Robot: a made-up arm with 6 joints.
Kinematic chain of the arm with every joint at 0, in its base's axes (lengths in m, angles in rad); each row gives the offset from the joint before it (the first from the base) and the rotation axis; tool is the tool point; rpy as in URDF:
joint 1: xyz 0 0 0.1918 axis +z
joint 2: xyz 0 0 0 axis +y
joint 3: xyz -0.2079 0 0.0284 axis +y
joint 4: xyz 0.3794 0 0.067 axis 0.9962 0 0.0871
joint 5: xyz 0 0 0 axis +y
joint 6: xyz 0.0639 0 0.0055 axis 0.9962 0 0.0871
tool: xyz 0 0 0 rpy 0 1.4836 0
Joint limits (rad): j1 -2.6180..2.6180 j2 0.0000..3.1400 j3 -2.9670..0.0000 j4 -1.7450..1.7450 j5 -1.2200..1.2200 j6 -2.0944..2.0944
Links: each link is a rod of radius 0.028 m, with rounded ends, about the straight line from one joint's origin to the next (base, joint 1, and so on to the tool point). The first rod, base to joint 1, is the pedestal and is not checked.
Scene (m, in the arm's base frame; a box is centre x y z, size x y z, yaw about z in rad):
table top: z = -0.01
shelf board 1: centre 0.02 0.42 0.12 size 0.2 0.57 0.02 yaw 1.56
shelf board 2: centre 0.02 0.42 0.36 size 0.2 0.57 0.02 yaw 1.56
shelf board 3: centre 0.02 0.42 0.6 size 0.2 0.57 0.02 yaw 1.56
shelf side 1: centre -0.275 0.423 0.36 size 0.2 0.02 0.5 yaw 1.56
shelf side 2: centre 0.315 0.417 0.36 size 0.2 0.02 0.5 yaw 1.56
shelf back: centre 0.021 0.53 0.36 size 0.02 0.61 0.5 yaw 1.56
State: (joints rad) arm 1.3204 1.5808 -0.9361 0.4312 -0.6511 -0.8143
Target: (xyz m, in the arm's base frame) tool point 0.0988 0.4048 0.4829
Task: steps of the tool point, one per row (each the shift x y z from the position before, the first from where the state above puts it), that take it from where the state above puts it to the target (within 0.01 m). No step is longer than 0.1 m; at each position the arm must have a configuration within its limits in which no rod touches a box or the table.
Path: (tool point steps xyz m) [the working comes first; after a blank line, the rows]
Joints at the target: 1.3696 1.3598 -1.3000 0.4128 -0.6674 -0.8143
Straight joint move there: touches shelf board 2.

1: 0.0028 -0.0571 0.0238
2: -0.0002 -0.0576 0.0072
3: -0.0022 -0.0539 -0.0085
4: -0.0027 -0.0462 -0.0224
5: -0.0019 0.0171 0.0850
6: -0.0085 0.0003 0.0863
7: -0.0144 -0.0165 0.0837
8: 0.0046 0.0594 0.0162
9: 0.0014 0.0683 0.0008
10: -0.0038 0.0726 -0.0170

